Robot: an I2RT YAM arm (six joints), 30 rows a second.
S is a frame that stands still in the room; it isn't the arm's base.
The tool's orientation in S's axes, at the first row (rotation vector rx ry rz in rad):
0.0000 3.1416 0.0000
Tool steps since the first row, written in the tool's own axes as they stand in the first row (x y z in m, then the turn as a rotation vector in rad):
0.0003 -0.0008 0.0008 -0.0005 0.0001 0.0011
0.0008 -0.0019 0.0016 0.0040 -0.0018 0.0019
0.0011 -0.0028 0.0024 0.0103 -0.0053 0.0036
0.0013 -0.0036 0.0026 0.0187 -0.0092 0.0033
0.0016 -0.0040 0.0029 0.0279 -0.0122 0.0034
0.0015 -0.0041 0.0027 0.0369 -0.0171 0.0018
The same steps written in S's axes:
-0.0003 -0.0008 -0.0008 0.0005 0.0001 -0.0011
-0.0008 -0.0019 -0.0016 -0.0040 -0.0018 -0.0019
-0.0011 -0.0028 -0.0024 -0.0103 -0.0053 -0.0036
-0.0013 -0.0036 -0.0026 -0.0187 -0.0092 -0.0033
-0.0016 -0.0040 -0.0029 -0.0279 -0.0122 -0.0034
-0.0015 -0.0041 -0.0027 -0.0369 -0.0171 -0.0018

